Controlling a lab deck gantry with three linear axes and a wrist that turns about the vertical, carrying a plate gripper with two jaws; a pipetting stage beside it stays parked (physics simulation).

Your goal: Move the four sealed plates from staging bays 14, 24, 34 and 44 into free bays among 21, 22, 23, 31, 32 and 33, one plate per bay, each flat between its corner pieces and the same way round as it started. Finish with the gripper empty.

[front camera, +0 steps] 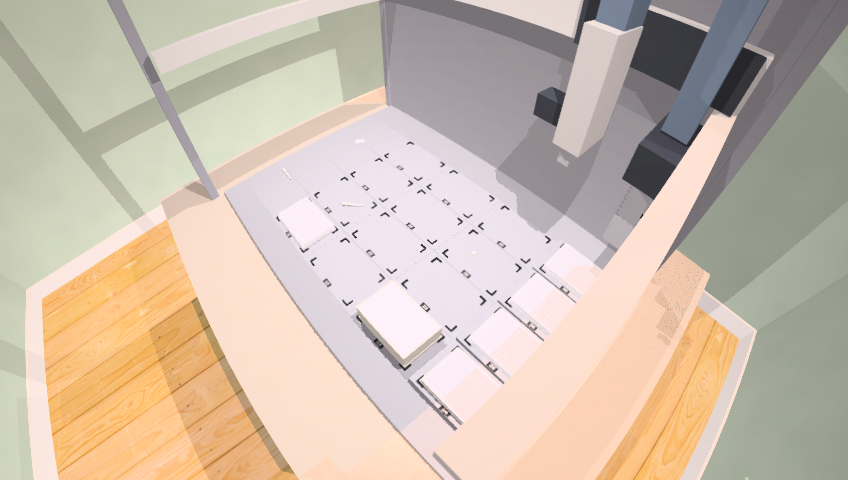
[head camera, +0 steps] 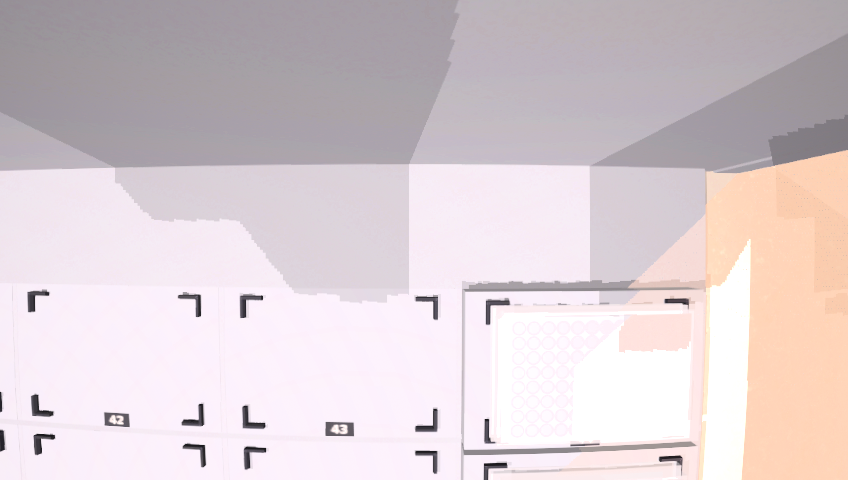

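Seen in the pictures: gripper, between the fingertips: (front camera: 623, 226); robot's base, origin of its link: (front camera: 278, 218).
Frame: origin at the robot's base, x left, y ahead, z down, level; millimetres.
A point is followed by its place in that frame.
Note:
Four pale sealed plates lie in the right-hand staging bays: bay 14 (front camera: 458, 380) @[x 43, y 536, z -29 mm], bay 24 (front camera: 502, 336) @[x 151, y 533, z -29 mm], bay 34 (front camera: 540, 295) @[x 262, y 530, z -29 mm] and bay 44 (front camera: 565, 264) @[x 356, y 525, z -29 mm] (head camera: 535, 380) @[x 364, y 517, z -29 mm]. Each appears flat between its corner pieces; the front beam partly hides them in the front view. The edge of the bay 34 plate (head camera: 583, 474) @[x 298, y 552, z -22 mm] shows low in the head view. Bays 22, 23, 31 and 32 hold no plate. A thin pale sliver (front camera: 351, 204) @[x 152, y 91, z -4 mm] shows at bay 21 and a small pale spot (front camera: 474, 252) @[x 259, y 369, z -4 mm] at bay 33. The gripper's dark housing hangs high at the right; its jaws are hidden.
A thick pale block (front camera: 397, 318) @[x 41, y 393, z -42 mm] stands in bay 13 and a lower pale plate (front camera: 305, 221) @[x 42, y 71, z -14 mm] in bay 11. The white pipetting stage (front camera: 595, 92) hangs at the back right. A broad beam (front camera: 624, 303) @[x 51, y 630, z -400 mm] crosses the right foreground. More pale slivers lie near the left back.

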